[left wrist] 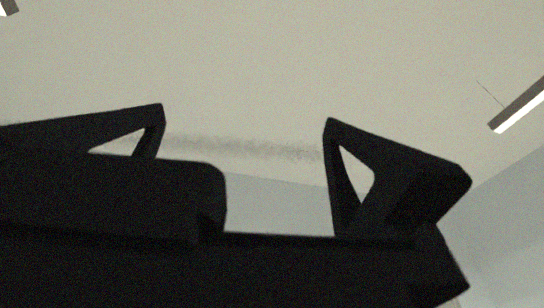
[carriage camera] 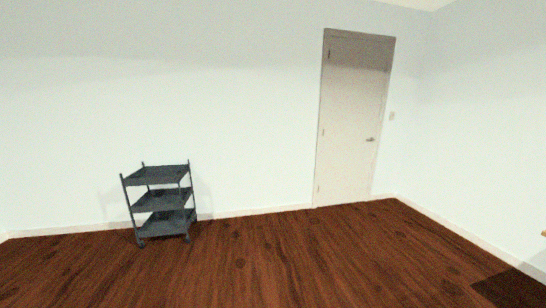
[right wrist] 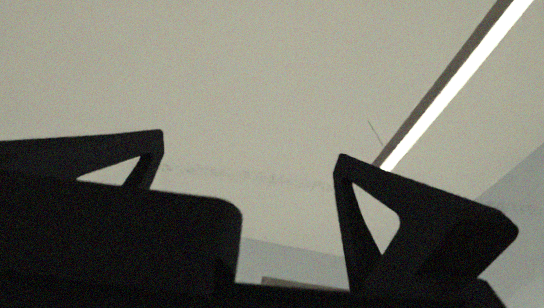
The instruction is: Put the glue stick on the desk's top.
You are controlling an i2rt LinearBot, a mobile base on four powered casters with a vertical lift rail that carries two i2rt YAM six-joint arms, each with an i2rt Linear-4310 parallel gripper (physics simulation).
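Places are measured from the left arm's base along level axes (x ahead, y left, z up), in centimetres.
Where they show: left gripper, fingertip midpoint: (left wrist: 245, 119); right gripper, fingertip midpoint: (right wrist: 251, 152).
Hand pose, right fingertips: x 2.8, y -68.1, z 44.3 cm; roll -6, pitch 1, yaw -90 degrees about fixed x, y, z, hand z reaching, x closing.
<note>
After its pixels a point has its place.
The glue stick does not show in any of the views. A small light-wood corner (carriage camera: 544, 233) @(z -17.3, x 53.3, y -172.8 cm) shows at the right edge of the carriage view, above a dark patch of shadow on the floor; too little of it shows to tell surely whether it is the desk. My left gripper (left wrist: 245, 119) @(z 43.3, x 4.5, y 0.1 cm) is open and empty, pointing up toward the ceiling. My right gripper (right wrist: 251, 152) @(z 44.3, x 2.8, y -68.1 cm) is open and empty, also pointing up toward the ceiling. Neither gripper shows in the carriage view.
A dark grey three-tier cart (carriage camera: 156, 181) @(z -19.4, x 122.4, y 64.4 cm) on casters stands against the far wall, left of centre. A closed door (carriage camera: 350, 125) @(z 21.9, x 194.7, y -132.3 cm) is in the same wall, right of centre, near the room's corner. Ceiling lamps (left wrist: 522, 111) @(z 119.3, x 51.3, y -133.9 cm) (right wrist: 455, 90) @(z 119.3, x 19.2, y -142.2 cm) show in the wrist views.
</note>
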